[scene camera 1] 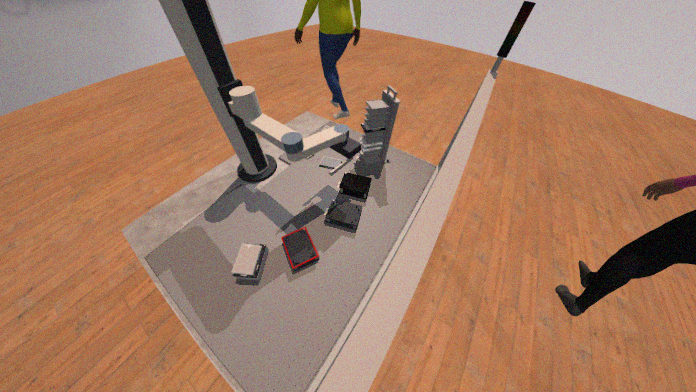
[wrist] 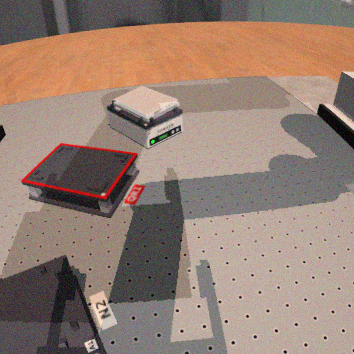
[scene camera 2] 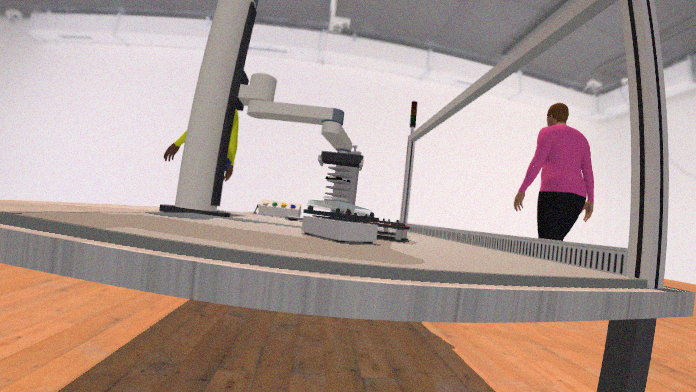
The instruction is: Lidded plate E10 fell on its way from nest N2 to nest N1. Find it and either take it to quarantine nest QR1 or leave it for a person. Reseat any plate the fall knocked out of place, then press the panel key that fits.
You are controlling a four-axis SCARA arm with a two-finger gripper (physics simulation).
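Frame: origin at the arm's base, x right, y ahead, z up, level; centimetres.
Seen in the pictures: gripper, fingertip midpoint: [scene camera 1: 317, 165] [wrist: 161, 95] [scene camera 2: 340, 159]; arm's base, origin of the base link: [scene camera 1: 257, 168].
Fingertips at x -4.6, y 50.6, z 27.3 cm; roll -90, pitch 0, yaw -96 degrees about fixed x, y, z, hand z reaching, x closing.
Note:
Offsets run from my fingertips to a thing's top centre.
A pale plate @[dx -26.0, dy -13.6, dz -24.4 cm] [scene camera 1: 330, 162] lies on the bench beside the arm's forearm; its label and lid cannot be made out. My gripper [scene camera 2: 341, 161] is open, with nothing between its fingers. It is high above the bench beside the rack tower; its fingers show at both edges of the wrist view. Nest N1 @[dx -17.6, dy +11.1, dz -19.3 cm] [scene camera 1: 355, 184] is black, beside dark nest N2 @[dx +1.8, dy +16.8, dz -20.3 cm] [scene camera 1: 344, 213] [wrist: 30, 305]. Quarantine nest QR1 @[dx +28.6, dy +10.9, dz -21.4 cm] [scene camera 1: 300, 247] [wrist: 82, 170] has a red rim and no plate on top. The key panel @[dx -48.0, dy -26.5, dz -17.6 cm] [scene camera 2: 279, 208] has coloured keys; the arm hides it in scene view 1.
A shaker [scene camera 1: 250, 272] [wrist: 147, 131] bears a white plate @[dx +46.3, dy -2.2, dz -18.3 cm] [scene camera 1: 249, 259] [wrist: 144, 101]. A tall rack [scene camera 1: 391, 131] [scene camera 2: 351, 182] stands behind the nests. The arm's column [scene camera 2: 202, 125] stands at the left. A person in yellow [scene camera 1: 336, 17] and one in pink [scene camera 2: 565, 160] are beyond the bench.

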